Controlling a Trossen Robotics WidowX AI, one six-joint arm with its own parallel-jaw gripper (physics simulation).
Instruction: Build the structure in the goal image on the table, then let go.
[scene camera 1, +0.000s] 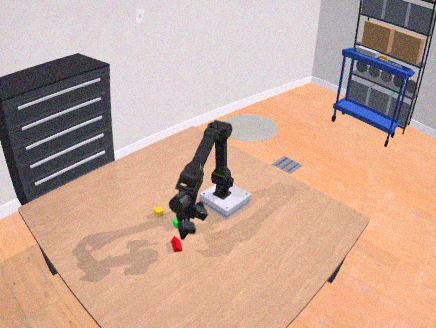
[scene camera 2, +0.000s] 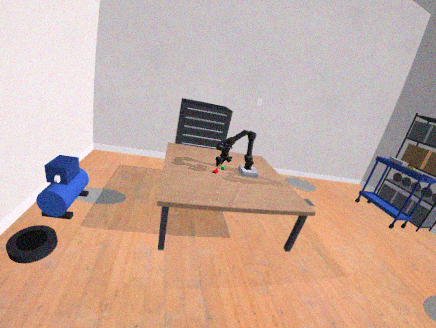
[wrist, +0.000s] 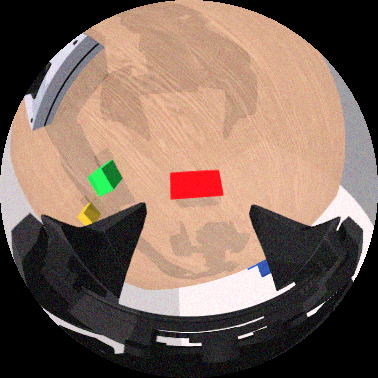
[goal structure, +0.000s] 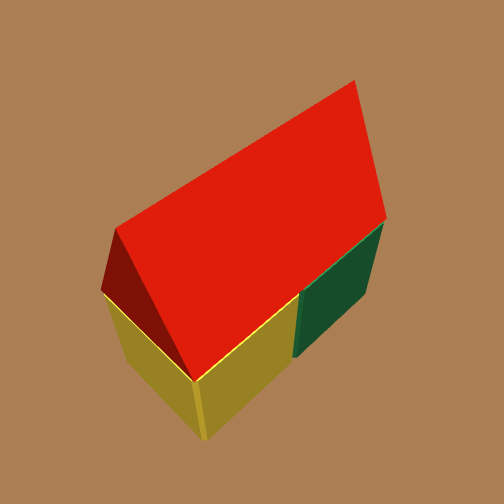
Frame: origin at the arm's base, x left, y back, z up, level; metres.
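Seen in the pictures: gripper, fingertip midpoint: (scene camera 2: 218, 165) (wrist: 200, 209); arm's base, origin of the base link: (scene camera 1: 221, 193) (scene camera 2: 247, 168).
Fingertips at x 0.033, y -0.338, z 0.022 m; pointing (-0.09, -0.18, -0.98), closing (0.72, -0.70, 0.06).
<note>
Offsets run from my fingertips to a thing's top centre. Level surfaces: height alone.
A red block {dx -0.007, dy -0.014, dz -0.048 m} (scene camera 1: 176, 244) (scene camera 2: 215, 171) (wrist: 196, 184) lies on the table; it looks like a wedge in scene camera 1 and a rectangle from the wrist. A green cube {dx -0.087, dy +0.085, dz -0.045 m} (scene camera 1: 176, 223) (scene camera 2: 223, 168) (wrist: 103, 179) sits on the table apart from the red block, partly hidden by the gripper in scene camera 1. A yellow cube {dx -0.199, dy +0.083, dz -0.045 m} (scene camera 1: 158, 212) (wrist: 89, 214) sits beyond the green cube, partly behind a finger in the wrist view. My gripper (scene camera 1: 194, 222) (scene camera 2: 224, 162) (wrist: 200, 209) is open and empty, above the table near the red block.
The arm's pale base (scene camera 1: 226, 201) (scene camera 2: 248, 172) (wrist: 62, 85) stands on the wooden table {dz -0.077 m} (scene camera 1: 280, 250) (scene camera 2: 225, 192). A black drawer cabinet (scene camera 1: 60, 117) (scene camera 2: 204, 122) stands beyond the table. A blue cart (scene camera 1: 367, 116) (scene camera 2: 382, 205) stands off to the right.
</note>
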